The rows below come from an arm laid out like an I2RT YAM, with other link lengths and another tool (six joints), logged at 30 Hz.
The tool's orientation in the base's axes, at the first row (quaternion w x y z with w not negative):
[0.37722 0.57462 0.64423 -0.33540]
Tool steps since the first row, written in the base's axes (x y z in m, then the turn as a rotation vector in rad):
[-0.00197 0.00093 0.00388 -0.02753 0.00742 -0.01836]
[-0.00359 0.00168 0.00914 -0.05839 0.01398 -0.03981]
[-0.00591 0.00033 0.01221 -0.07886 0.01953 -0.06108]
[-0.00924 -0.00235 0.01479 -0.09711 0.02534 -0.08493]
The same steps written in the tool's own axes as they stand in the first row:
[-0.00282 -0.00185 -0.00291 0.02113 -0.02652 -0.00019]
[-0.00695 -0.00336 -0.00630 0.04472 -0.05646 0.00155]
[-0.01015 -0.00582 -0.00687 0.06709 -0.07618 0.00512]
[-0.01353 -0.00943 -0.00615 0.09171 -0.09368 0.00995]

